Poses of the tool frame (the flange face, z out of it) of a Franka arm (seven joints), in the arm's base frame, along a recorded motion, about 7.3 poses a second.
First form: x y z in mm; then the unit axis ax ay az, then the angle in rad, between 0 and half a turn.
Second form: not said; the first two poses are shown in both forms.
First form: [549, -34, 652, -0.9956, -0.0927, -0.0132, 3.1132]
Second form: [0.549, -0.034, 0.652, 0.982, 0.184, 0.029, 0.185, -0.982, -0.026]
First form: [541, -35, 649, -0.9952, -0.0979, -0.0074, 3.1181]
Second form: [0.541, -0.035, 0.649, 0.981, 0.195, 0.017, 0.195, -0.981, -0.022]
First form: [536, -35, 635, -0.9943, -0.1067, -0.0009, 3.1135]
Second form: [0.536, -0.035, 0.635, 0.977, 0.212, 0.005, 0.212, -0.977, -0.028]
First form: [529, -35, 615, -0.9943, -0.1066, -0.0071, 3.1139]
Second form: [0.529, -0.035, 0.615, 0.977, 0.212, 0.017, 0.212, -0.977, -0.026]
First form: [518, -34, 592, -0.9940, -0.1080, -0.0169, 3.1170]
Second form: [0.518, -0.034, 0.592, 0.976, 0.214, 0.036, 0.215, -0.976, -0.021]
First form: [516, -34, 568, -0.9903, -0.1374, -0.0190, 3.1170]
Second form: [0.516, -0.034, 0.568, 0.962, 0.272, 0.041, 0.273, -0.962, -0.019]
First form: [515, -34, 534, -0.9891, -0.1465, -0.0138, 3.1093]
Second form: [0.515, -0.034, 0.534, 0.957, 0.289, 0.032, 0.290, -0.957, -0.028]
